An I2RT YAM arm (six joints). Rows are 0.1 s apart.
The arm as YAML. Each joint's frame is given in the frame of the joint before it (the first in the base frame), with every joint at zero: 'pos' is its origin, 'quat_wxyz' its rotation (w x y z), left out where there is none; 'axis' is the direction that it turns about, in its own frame. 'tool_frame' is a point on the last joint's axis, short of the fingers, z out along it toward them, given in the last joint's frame.
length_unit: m
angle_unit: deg
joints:
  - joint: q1
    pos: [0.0, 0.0, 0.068]
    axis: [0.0, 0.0, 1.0]
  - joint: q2
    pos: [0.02, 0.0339, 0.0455]
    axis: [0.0, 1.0, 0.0]
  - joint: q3
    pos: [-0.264, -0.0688, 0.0]
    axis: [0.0, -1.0, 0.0]
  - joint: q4
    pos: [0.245, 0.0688, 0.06]
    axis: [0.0, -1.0, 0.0]
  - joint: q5
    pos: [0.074, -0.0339, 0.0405]
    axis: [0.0, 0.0, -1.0]
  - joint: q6
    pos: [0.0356, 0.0, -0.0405]
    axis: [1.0, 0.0, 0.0]
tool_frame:
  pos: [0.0, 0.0, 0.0]
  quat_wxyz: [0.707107, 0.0, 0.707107, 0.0]
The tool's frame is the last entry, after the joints.
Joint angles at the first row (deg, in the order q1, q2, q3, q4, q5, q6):
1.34, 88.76, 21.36, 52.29, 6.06, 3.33
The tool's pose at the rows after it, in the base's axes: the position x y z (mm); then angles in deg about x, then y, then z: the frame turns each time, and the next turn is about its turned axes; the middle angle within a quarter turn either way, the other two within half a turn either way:
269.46 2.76 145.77 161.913 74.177 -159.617
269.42 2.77 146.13 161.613 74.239 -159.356
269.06 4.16 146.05 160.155 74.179 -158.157
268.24 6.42 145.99 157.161 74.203 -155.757
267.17 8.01 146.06 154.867 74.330 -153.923
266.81 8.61 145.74 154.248 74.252 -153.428
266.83 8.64 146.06 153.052 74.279 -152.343
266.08 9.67 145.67 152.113 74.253 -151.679
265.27 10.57 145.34 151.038 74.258 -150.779
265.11 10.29 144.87 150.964 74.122 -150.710
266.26 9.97 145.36 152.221 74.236 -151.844
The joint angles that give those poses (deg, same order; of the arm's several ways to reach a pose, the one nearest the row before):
1.41, 88.77, 21.36, 52.29, 6.21, 3.31
1.42, 88.69, 21.36, 52.30, 6.28, 3.27
1.82, 88.67, 21.28, 52.42, 7.07, 3.17
2.49, 88.68, 21.04, 52.94, 8.48, 2.82
2.97, 88.61, 20.75, 53.50, 9.47, 2.51
3.15, 88.64, 20.66, 53.61, 9.83, 2.45
3.20, 88.63, 20.66, 53.77, 10.16, 2.37
3.50, 88.64, 20.46, 54.05, 10.69, 2.19
3.78, 88.65, 20.24, 54.40, 11.21, 2.10
3.72, 88.70, 20.19, 54.40, 11.24, 2.11
3.57, 88.77, 20.48, 54.13, 10.74, 2.15

